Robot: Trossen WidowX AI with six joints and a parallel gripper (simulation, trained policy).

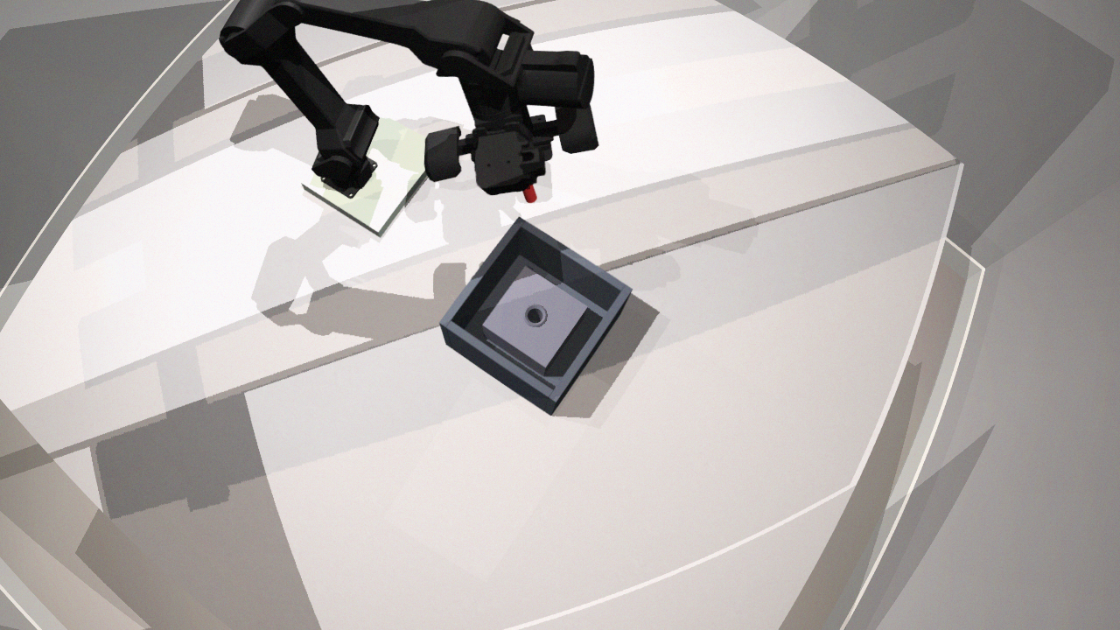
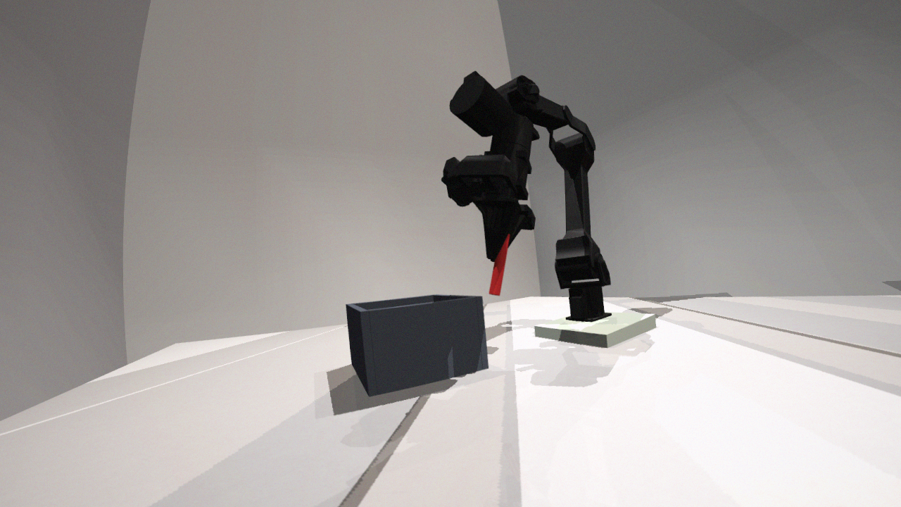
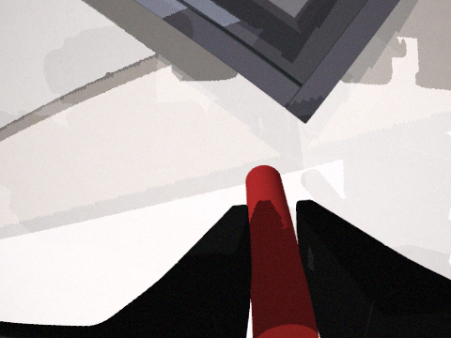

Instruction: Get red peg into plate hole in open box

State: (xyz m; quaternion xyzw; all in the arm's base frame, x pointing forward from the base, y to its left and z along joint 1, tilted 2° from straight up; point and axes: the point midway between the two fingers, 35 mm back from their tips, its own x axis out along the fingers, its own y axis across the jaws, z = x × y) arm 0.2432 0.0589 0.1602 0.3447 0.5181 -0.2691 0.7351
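Now: gripper tip 10 cm to the left of the light grey plate, 10 cm above it and 8 cm short of it. The rest, counted from my gripper tip: dark box 12 cm below, 10 cm to the right, 8 cm ahead; then red peg 1 cm to the left, 1 cm below.
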